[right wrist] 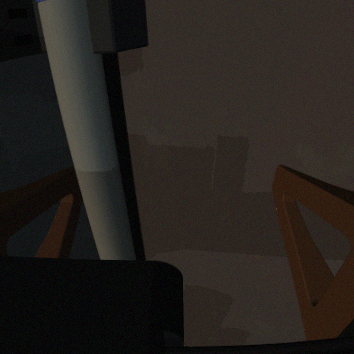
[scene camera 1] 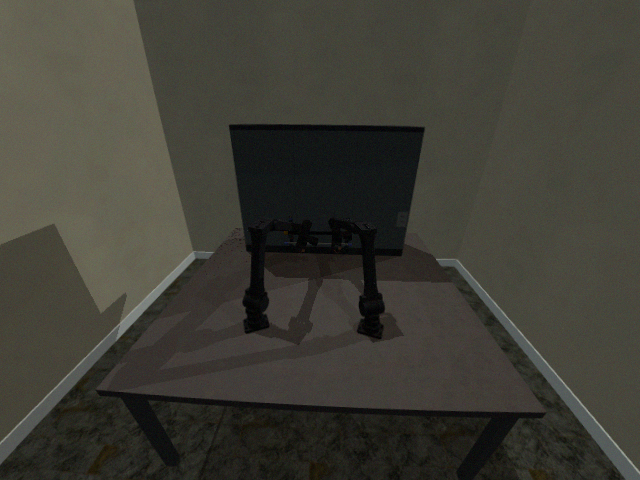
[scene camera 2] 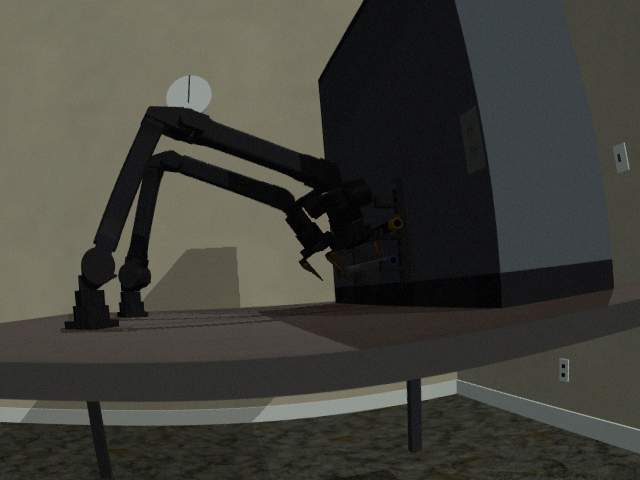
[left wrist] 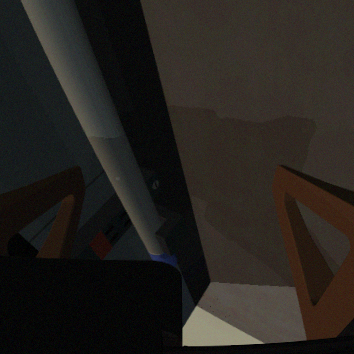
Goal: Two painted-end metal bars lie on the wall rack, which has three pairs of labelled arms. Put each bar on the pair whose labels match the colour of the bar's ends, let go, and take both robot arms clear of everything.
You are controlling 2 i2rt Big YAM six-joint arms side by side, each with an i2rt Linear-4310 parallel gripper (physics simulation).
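Frame: origin at the left arm's base, x ahead, y left, z up, level; millimetres.
Seen in the pictures: left gripper, fingertip midpoint: (scene camera 1: 301,246) (scene camera 2: 335,269) (left wrist: 178,175); right gripper, fingertip midpoint: (right wrist: 177,175) (scene camera 1: 337,248) (scene camera 2: 366,271); left arm's base, link origin: (scene camera 1: 256,324) (scene camera 2: 132,316); right arm's base, link origin: (scene camera 1: 370,329) (scene camera 2: 92,327).
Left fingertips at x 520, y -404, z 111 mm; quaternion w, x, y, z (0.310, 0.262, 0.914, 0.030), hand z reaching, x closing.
Pixels of each thing's middle, then the offset from my left fingertips to it. "pt": a spot on its surface instead. Level surfaces: height alone.
- blue-ended grey bar, body centre: (right wrist: 137,331) (scene camera 2: 362,267) (scene camera 1: 318,244) dx -3, dy -124, dz -1 mm
- yellow-orange-ended bar, surface spot: (scene camera 2: 395,223) pt dx -87, dy -352, dz +85 mm
- rack, body centre: (scene camera 2: 391,230) dx -73, dy -323, dz +71 mm
- table, surface height: dz -111 mm
- red patch, body centre: (left wrist: 101,245) dx +106, dy +46, dz +27 mm
The blue-ended grey bar (scene camera 1: 320,243) (scene camera 2: 367,265) (left wrist: 75,75) (right wrist: 75,100) lies on the lowest rack arms; its blue end shows in the left wrist view. The yellow-orange-ended bar (scene camera 2: 395,223) lies on the middle arms, mostly hidden behind the grippers. The rack (scene camera 2: 400,248) has a small blue label at its top arm; other labels are dark. My left gripper (scene camera 1: 303,250) (left wrist: 178,175) is open near the lower bar, with the bar in view between its fingers but nearer one finger. My right gripper (scene camera 1: 339,249) (scene camera 2: 364,265) (right wrist: 177,175) is likewise open, the bar close beside one finger. Contact is unclear.
The dark wall panel (scene camera 1: 330,175) (scene camera 2: 392,129) stands behind the rack, above the table (scene camera 1: 310,372) (scene camera 2: 206,343). Both arms reach toward the rack, their grippers close together in scene camera 2. A red patch (left wrist: 101,245) shows beside the bar in the left wrist view.
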